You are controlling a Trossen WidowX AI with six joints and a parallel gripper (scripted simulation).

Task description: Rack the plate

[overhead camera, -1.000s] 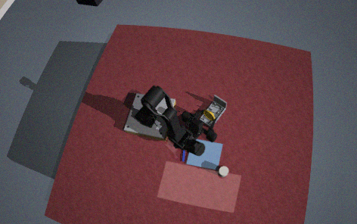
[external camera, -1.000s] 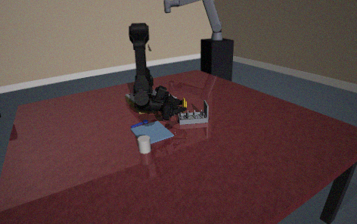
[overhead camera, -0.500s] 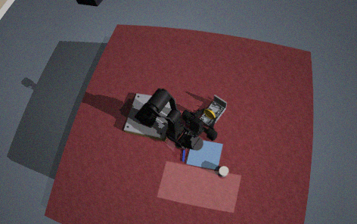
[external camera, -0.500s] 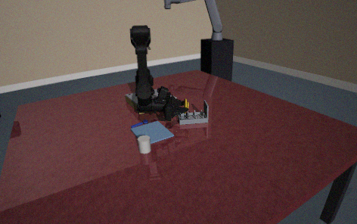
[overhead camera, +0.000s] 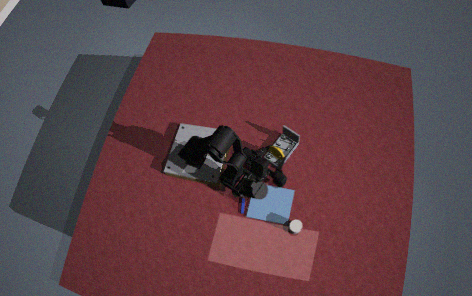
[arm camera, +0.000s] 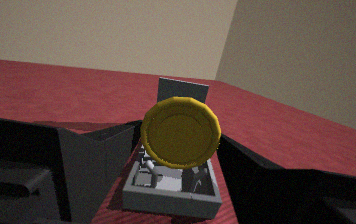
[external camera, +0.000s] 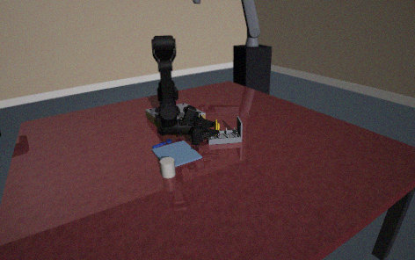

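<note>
The yellow plate is 1 cm to the right of my gripper tip. The rest, counted from my gripper tip: blue spoon 20 cm to the right, 5 cm below, 5 cm behind; grey dish rack 3 cm below, 2 cm to the left, 1 cm ahead; blue mat 18 cm to the right, 5 cm below, 4 cm ahead.
</note>
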